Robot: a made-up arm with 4 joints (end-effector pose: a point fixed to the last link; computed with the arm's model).
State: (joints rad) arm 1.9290 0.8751 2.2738 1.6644
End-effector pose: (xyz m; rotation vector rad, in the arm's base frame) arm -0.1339 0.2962 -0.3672 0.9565 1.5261 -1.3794
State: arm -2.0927 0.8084 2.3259 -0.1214
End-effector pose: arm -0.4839 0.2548 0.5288 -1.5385 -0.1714 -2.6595
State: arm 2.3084 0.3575 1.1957 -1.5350
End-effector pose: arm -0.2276 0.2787 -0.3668 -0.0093 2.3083 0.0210
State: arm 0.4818 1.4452 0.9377 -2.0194
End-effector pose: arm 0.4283 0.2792 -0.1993 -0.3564 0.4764 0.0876
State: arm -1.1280 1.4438 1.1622 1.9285
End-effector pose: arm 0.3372 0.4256 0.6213 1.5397 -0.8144 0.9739
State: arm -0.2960 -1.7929 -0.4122 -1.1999
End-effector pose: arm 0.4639 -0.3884 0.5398 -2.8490 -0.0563 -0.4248
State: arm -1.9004 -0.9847 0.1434 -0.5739
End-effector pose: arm -0.5793 -0.1230 0.5556 0.9380 -1.5342 1.3123
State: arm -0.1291 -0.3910 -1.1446 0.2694
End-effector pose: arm 0.4903 -0.0701 0.6761 1.2643 -0.1114 0.0817
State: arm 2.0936 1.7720 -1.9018 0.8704
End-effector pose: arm -0.1787 0.3000 -0.3620 -0.4444 1.9811 0.7691
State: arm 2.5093 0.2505 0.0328 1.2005
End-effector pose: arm -0.1263 0.2180 -0.5891 -0.5782 1.9284 1.7676
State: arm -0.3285 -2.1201 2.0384 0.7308
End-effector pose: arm 0.4827 -0.2573 0.4635 -0.6432 -0.3168 -0.1066
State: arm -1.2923 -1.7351 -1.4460 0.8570
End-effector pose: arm 0.1351 -0.2490 0.7058 1.9281 -0.6298 1.4541
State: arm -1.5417 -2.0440 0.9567 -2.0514
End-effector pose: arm -0.2572 -0.2606 0.7301 2.2520 -0.0032 2.1874
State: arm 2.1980 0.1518 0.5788 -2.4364
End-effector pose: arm -0.0101 0.4057 -0.5023 0.9091 1.5562 -1.7818
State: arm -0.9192 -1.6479 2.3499 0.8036
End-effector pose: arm 0.1364 -0.1912 0.7604 -1.3898 -0.7342 -0.6879
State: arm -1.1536 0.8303 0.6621 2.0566
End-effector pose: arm 0.0032 0.5323 0.7727 2.3329 -0.3135 1.5178
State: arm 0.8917 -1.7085 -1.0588 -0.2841
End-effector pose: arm 0.4539 -0.3313 -0.1708 2.7605 0.0595 -1.3194
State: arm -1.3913 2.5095 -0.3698 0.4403
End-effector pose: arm 0.3018 0.2273 0.6766 -2.0478 -0.4931 -1.7097
